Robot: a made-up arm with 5 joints. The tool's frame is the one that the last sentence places.
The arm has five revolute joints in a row. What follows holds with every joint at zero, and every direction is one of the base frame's.
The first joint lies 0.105 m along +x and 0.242 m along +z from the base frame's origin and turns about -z.
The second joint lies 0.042 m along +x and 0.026 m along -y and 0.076 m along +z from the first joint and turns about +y.
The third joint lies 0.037 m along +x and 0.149 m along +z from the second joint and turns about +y.
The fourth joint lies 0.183 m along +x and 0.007 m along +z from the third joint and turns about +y.
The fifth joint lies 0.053 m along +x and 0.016 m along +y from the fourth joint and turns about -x.
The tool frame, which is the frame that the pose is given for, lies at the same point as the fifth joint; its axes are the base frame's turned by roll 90, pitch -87.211 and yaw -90 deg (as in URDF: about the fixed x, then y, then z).
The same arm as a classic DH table. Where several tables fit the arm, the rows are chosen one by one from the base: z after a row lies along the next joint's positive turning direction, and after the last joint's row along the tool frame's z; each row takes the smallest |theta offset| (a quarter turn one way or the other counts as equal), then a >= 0, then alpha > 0; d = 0 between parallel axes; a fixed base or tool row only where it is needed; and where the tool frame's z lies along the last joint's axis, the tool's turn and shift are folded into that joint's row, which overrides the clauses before.
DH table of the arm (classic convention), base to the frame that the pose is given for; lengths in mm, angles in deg. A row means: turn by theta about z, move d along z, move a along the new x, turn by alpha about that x. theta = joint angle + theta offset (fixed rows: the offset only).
base (fixed): d 0, theta offset 0, a 105, alpha 180
joint 1: d -318, theta offset 0, a 42, alpha 90
joint 2: d 0, theta offset -76.05, a 153.5, alpha 0
joint 3: d 0, theta offset 73.86, a 183.1, alpha 0
joint 4: d -10, theta offset -87.81, a 0, alpha 90
joint 5: d -53, theta offset -2.79, a 0, alpha 0

